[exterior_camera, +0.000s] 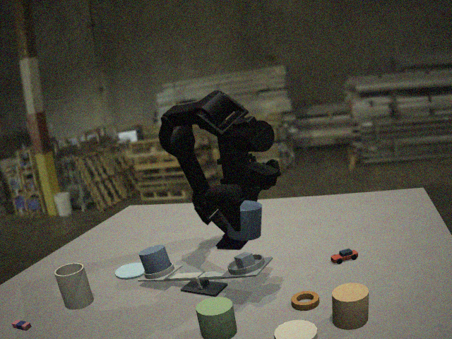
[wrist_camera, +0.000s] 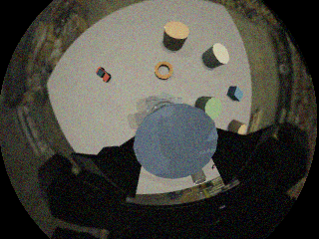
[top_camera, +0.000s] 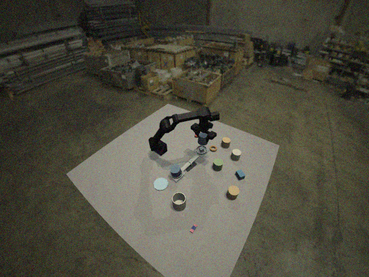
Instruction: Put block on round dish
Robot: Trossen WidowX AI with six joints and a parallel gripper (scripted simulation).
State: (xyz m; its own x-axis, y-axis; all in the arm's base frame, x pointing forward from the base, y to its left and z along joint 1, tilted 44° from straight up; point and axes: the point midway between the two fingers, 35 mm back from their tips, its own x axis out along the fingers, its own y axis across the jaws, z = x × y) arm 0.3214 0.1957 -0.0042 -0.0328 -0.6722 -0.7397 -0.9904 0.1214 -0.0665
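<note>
The pale blue round dish lies 9 cm behind my gripper tip, 38 cm to the right of it and 17 cm below it. Also, from my gripper tip: red toy car 17 cm behind, 19 cm to the left, 16 cm below; small balance 2 cm behind, 13 cm to the right, 15 cm below; green cylinder 14 cm ahead, 4 cm to the right, 13 cm below.
</note>
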